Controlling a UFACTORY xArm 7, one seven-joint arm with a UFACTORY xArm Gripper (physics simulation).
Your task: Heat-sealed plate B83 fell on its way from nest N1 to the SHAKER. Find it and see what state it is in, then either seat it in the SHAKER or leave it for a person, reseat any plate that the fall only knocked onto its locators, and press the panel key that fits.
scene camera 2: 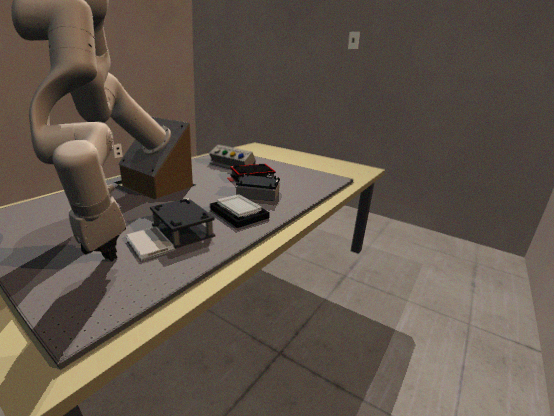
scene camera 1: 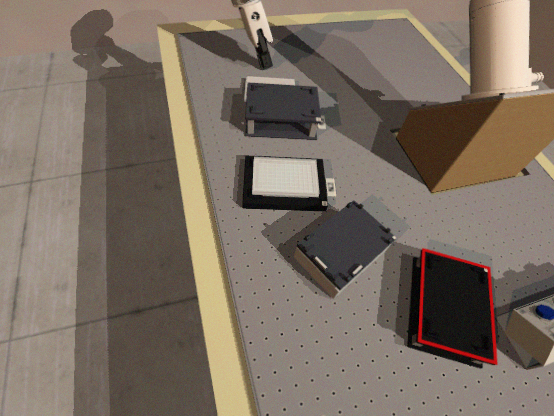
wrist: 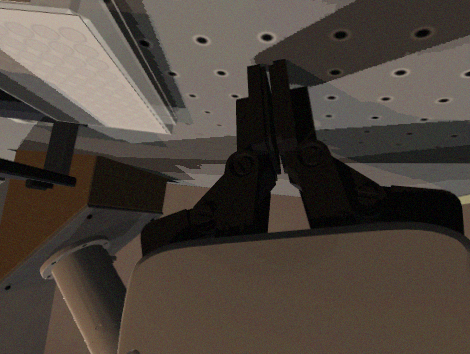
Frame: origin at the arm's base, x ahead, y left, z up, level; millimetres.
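Seen in the pictures: gripper, fingertip midpoint: (scene camera 2: 111,256) (scene camera 1: 266,67) (wrist: 271,85); arm's base at its link origin: (scene camera 2: 157,140) (scene camera 1: 498,96) (wrist: 76,255).
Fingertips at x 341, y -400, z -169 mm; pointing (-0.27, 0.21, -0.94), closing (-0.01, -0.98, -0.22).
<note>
Pixels of each thing's top centre, then the offset from my fingertips to it. "*": a spot on its surface instead.
- dark-topped block with clips, surface spot: (scene camera 1: 345,245) * dx +23, dy +574, dz +51 mm
- red-edged black nest at its top centre: (scene camera 1: 458,300) (scene camera 2: 252,167) dx -124, dy +708, dz +42 mm
- button panel at its top centre: (scene camera 2: 231,148) dx -314, dy +788, dz +80 mm
A white plate (scene camera 1: 270,80) (scene camera 2: 146,243) (wrist: 75,60) lies on the table beside the raised dark stand (scene camera 1: 283,102) (scene camera 2: 182,215); in scene camera 1 the stand hides part of it. Round well outlines show on its face in the wrist view. Another white plate (scene camera 1: 285,176) (scene camera 2: 239,205) sits off-centre on a black nest (scene camera 1: 285,204) (scene camera 2: 240,220); whether it is fully down is unclear. My gripper (scene camera 1: 265,67) (scene camera 2: 110,257) (wrist: 271,85) is shut and empty, beside the first plate, low over the table. Plate labels are unreadable, and which device is the SHAKER I cannot tell.
A dark-topped block with clips (scene camera 1: 345,245) (scene camera 2: 257,187) stands angled beyond the black nest. Farther on are a red-edged black nest (scene camera 1: 457,305) (scene camera 2: 252,170) and the button panel (scene camera 1: 532,332) (scene camera 2: 231,159). The arm's brown base (scene camera 1: 475,145) (scene camera 2: 172,167) stands at one side.
</note>
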